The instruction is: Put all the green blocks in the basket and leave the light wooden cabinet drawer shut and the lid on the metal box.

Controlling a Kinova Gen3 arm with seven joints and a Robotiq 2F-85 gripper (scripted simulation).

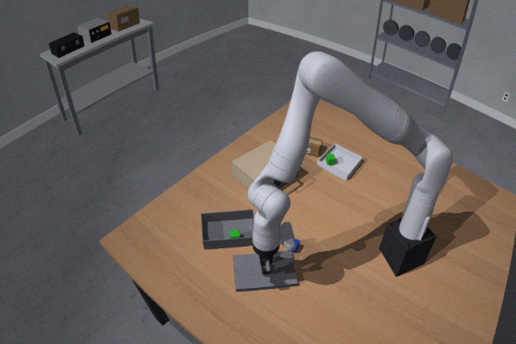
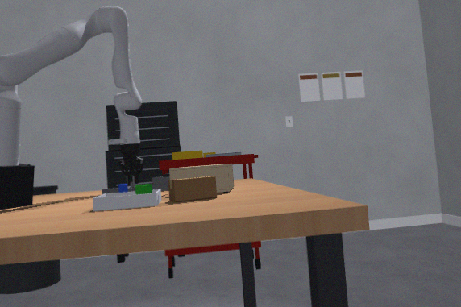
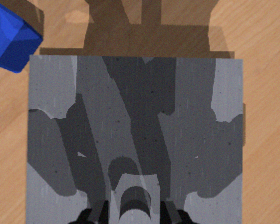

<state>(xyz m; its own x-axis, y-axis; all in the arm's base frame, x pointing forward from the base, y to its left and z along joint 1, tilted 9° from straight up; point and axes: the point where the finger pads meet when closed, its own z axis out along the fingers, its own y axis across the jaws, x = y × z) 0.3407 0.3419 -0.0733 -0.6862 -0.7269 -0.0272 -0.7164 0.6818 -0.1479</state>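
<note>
Now: hand 30 mm above the grey lid. Also, from my hand: drawer (250 mm ahead, 340 mm to the right, 10 mm below); metal box (190 mm ahead, 40 mm to the right, 20 mm below); light wooden cabinet (270 mm ahead, 340 mm to the right).
</note>
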